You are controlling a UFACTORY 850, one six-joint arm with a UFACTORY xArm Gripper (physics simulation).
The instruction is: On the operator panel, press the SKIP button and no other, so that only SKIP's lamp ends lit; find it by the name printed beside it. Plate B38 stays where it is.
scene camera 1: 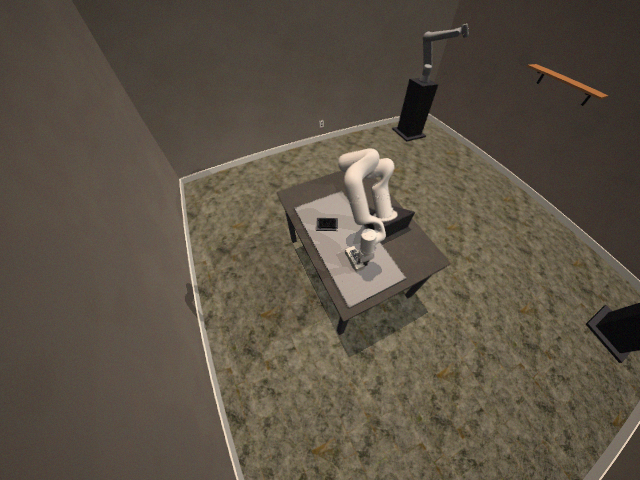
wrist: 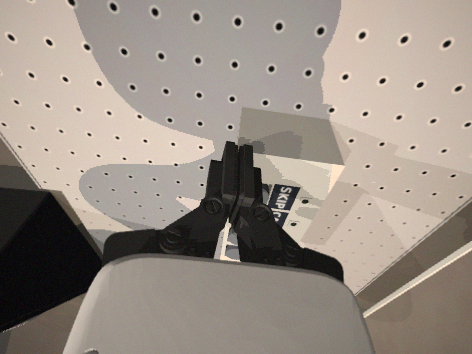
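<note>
The white operator panel [scene camera 1: 353, 255] [wrist: 320, 175] lies on the pale mat, partly hidden by my gripper and wrist. In the wrist view a dark label reading SKIP [wrist: 284, 196] shows on it, with a small dark lamp [wrist: 305, 201] beside the name. A second label below is mostly hidden, and its lamp [wrist: 293, 224] is dark too. The SKIP button is largely hidden behind my right finger. My gripper [scene camera 1: 366, 263] [wrist: 234, 159] is shut and empty, with its fingertips over the panel's edge region; contact cannot be told. Plate B38 cannot be identified by any readable name.
A black rectangular object [scene camera 1: 326, 223] lies on the pale perforated mat [scene camera 1: 356, 291] [wrist: 165, 30], well away from the panel. The dark base block [scene camera 1: 397, 225] [wrist: 40, 240] stands at the table's side, under the arm. The brown table [scene camera 1: 421, 253] extends beyond the mat.
</note>
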